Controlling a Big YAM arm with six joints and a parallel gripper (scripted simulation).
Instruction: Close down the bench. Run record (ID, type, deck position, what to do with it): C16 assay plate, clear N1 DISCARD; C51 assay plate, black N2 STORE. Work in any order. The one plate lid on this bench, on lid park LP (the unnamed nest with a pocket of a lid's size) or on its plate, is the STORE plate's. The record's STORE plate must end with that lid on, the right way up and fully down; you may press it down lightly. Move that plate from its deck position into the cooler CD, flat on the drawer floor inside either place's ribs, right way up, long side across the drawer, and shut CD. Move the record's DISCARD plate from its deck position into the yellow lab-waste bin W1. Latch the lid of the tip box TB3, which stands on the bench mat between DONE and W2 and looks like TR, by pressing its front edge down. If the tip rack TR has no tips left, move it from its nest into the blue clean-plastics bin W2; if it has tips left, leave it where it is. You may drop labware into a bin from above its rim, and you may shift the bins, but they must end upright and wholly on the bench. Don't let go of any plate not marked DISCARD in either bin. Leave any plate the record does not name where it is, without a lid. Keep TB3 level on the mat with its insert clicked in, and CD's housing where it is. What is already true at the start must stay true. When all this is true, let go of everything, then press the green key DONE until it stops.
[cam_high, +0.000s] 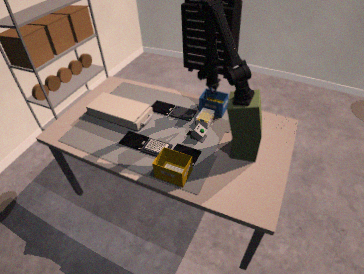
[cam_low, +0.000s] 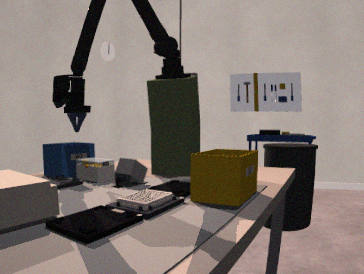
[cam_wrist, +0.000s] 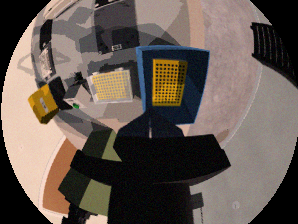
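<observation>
Right now my hand is 4 cm past the green key DONE, 26 cm to the right of it and 11 cm above it. Round my hand: tip box TB3 (1 cm ahead, 11 cm to the left, 13 cm below); blue bin W2 (1 cm ahead, 5 cm to the right, 14 cm below); yellow-topped tip rack TR (5 cm to the right, 13 cm below).
</observation>
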